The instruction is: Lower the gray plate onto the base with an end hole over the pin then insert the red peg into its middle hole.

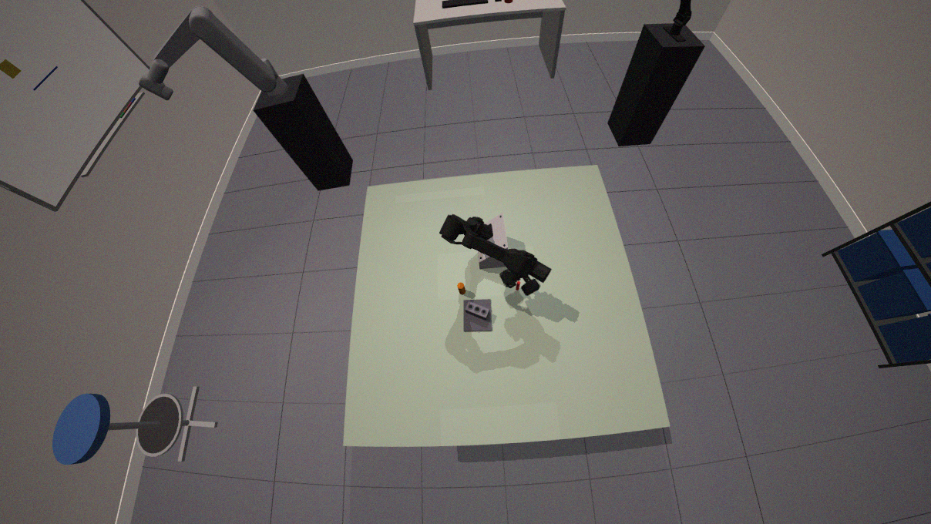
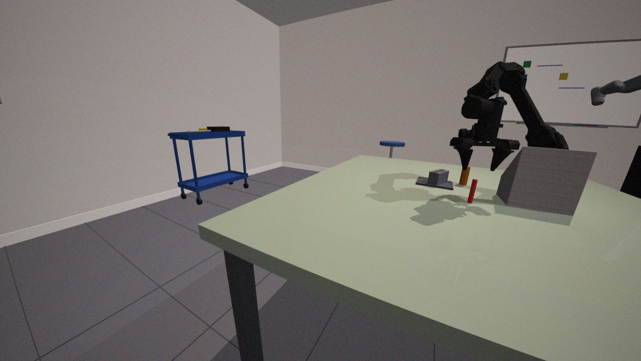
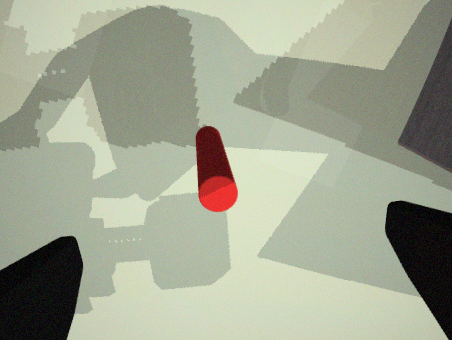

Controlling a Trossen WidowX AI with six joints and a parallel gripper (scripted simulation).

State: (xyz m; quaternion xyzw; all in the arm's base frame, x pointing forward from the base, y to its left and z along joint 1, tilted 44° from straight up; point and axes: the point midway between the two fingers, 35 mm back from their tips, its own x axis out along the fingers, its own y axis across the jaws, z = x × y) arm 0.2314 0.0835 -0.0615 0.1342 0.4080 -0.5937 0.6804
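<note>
Now: gripper tip 70 mm above the red peg. Round my gripper tip: gray base: 100 mm ahead, 170 mm to the right, 100 mm below; orange peg: 20 mm behind, 240 mm to the right, 70 mm below; gray plate: 90 mm ahead, 190 mm to the right, 60 mm below.
</note>
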